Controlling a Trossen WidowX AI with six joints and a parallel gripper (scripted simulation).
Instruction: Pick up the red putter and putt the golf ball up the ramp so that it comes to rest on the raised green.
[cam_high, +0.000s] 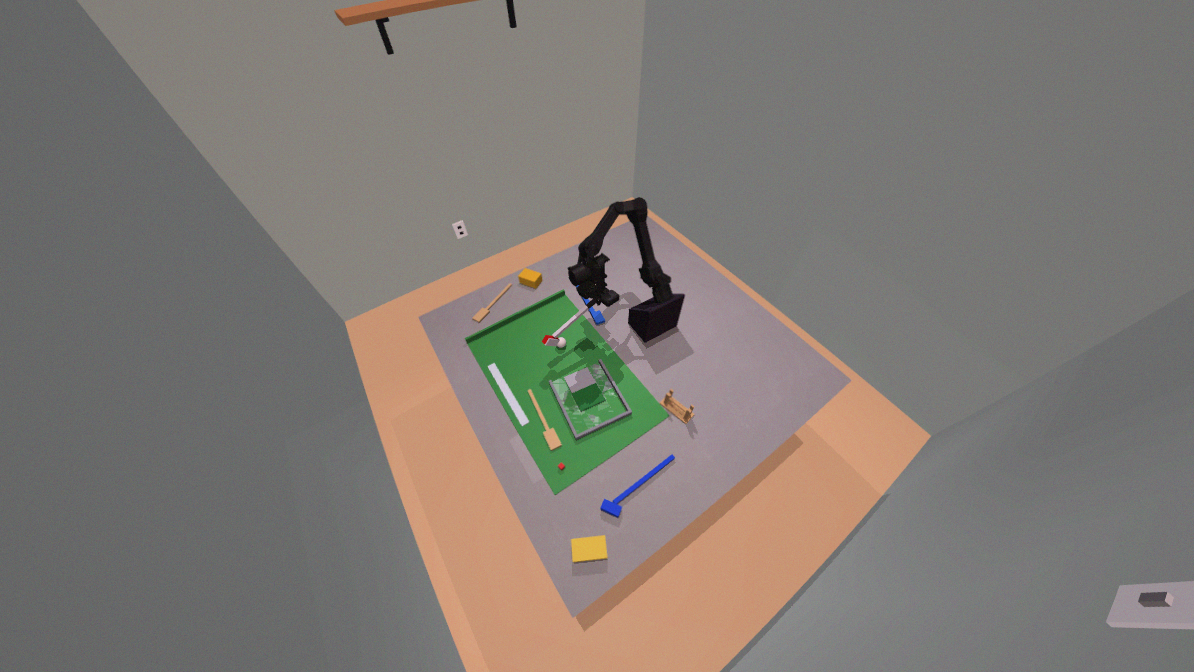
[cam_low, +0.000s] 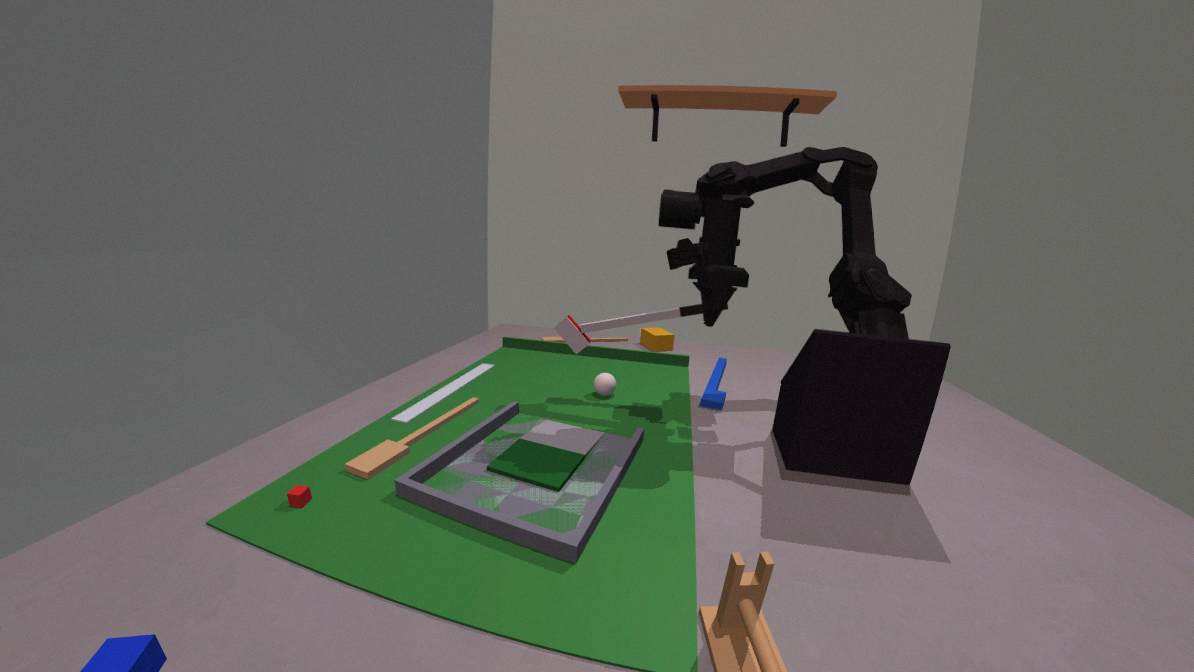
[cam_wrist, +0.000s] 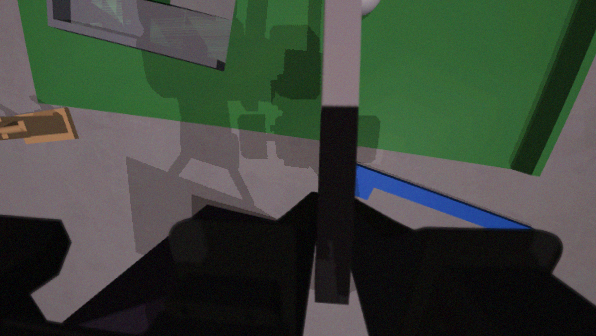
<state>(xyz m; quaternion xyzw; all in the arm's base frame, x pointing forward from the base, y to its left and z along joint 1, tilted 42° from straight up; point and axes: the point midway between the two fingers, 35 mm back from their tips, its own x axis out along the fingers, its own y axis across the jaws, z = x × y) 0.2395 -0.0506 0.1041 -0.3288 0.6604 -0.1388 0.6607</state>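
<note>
My gripper tip is 120 mm short of the red putter and 30 mm to the right of it. From my gripper tip the other things lie so: white golf ball (170 mm ahead, 130 mm below, 10 mm to the left); then white strip (440 mm ahead, 150 mm below, 120 mm to the left); then green mat (240 mm ahead, 150 mm below, 140 mm to the left).
</note>
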